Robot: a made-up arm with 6 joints. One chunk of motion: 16 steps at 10 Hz.
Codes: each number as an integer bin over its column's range. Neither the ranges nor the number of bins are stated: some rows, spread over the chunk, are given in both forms.
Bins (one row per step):
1: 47 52 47 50 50 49
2: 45 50 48 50 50 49
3: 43 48 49 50 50 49
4: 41 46 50 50 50 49
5: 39 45 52 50 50 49
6: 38 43 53 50 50 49
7: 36 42 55 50 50 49
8: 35 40 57 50 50 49
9: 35 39 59 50 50 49
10: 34 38 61 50 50 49
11: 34 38 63 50 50 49
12: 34 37 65 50 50 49
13: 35 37 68 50 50 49
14: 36 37 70 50 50 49
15: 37 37 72 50 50 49
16: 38 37 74 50 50 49
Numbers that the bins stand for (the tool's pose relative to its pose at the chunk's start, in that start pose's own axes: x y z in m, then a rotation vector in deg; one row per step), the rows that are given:
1: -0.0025 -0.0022 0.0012 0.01 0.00 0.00
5: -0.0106 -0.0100 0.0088 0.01 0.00 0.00
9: -0.0146 -0.0167 0.0194 0.01 0.00 0.00
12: -0.0157 -0.0189 0.0285 0.01 0.00 0.00
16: -0.0116 -0.0189 0.0421 0.01 0.00 0.00
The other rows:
2: -0.0045 -0.0044 0.0027 0.01 0.00 0.00
3: -0.0066 -0.0067 0.0042 0.01 0.00 0.00
4: -0.0086 -0.0089 0.0058 0.01 0.00 0.00
6: -0.0116 -0.0122 0.0103 0.01 0.00 0.00
7: -0.0136 -0.0133 0.0133 0.01 0.00 0.00
8: -0.0146 -0.0156 0.0164 0.01 0.00 0.00
10: -0.0157 -0.0178 0.0224 0.01 0.00 0.00
11: -0.0157 -0.0178 0.0255 0.01 0.00 0.00
13: -0.0146 -0.0189 0.0330 0.01 0.00 0.00
14: -0.0136 -0.0189 0.0361 0.01 0.00 0.00
15: -0.0126 -0.0189 0.0391 0.01 0.00 0.00

